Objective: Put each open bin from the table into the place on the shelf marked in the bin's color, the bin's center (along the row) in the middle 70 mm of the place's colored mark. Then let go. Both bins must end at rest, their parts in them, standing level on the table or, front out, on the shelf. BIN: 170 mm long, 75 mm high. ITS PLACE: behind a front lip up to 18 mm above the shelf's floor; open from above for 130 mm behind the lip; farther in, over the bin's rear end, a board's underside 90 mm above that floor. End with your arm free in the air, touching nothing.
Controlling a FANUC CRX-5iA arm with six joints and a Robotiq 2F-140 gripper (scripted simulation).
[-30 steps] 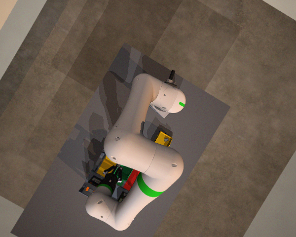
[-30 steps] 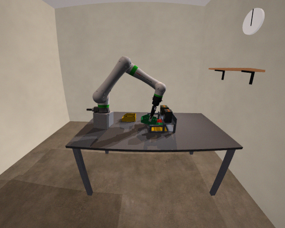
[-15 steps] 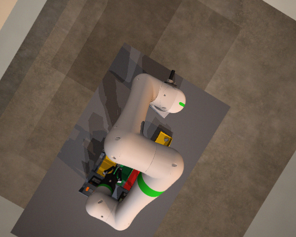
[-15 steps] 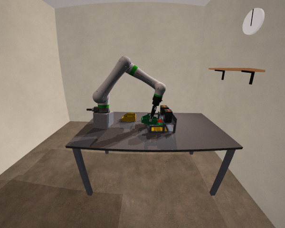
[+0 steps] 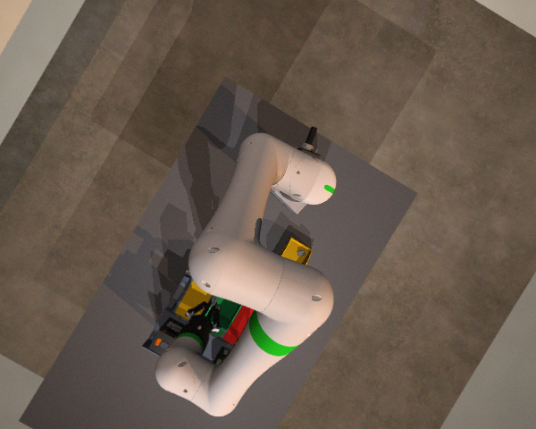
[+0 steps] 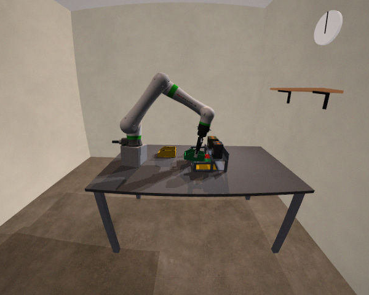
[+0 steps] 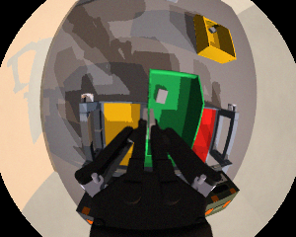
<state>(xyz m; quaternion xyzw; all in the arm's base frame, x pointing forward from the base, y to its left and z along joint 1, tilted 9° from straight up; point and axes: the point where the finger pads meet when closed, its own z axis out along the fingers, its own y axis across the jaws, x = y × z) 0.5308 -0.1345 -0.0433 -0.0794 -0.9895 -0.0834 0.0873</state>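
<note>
Now: hand 50 mm to the right of the green bin and 40 mm above it. Also, from my hand: yellow-marked place: 60 mm ahead, 80 mm to the right, 90 mm below; red mark: 90 mm ahead, 140 mm to the left, 90 mm below; yellow bin: 230 mm behind, 230 mm to the left, 60 mm below.
</note>
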